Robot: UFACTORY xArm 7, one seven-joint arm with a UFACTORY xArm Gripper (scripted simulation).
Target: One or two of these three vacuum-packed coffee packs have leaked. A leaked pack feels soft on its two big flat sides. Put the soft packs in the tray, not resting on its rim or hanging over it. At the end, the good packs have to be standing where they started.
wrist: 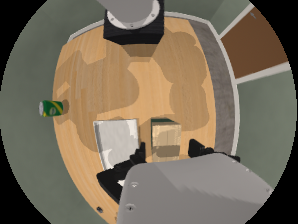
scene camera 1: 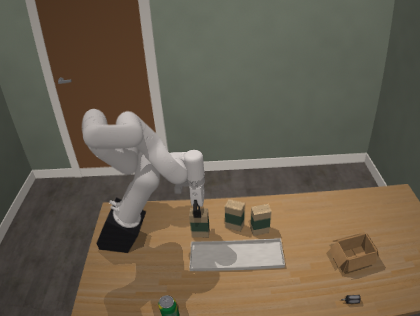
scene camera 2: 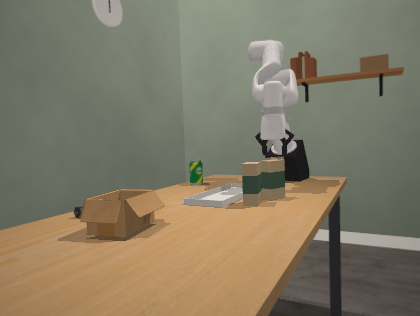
grey tray: wrist; scene camera 1; scene camera 2 222, 196
same spot on grey tray: (wrist: 116, 141) = (scene camera 1: 207, 257)
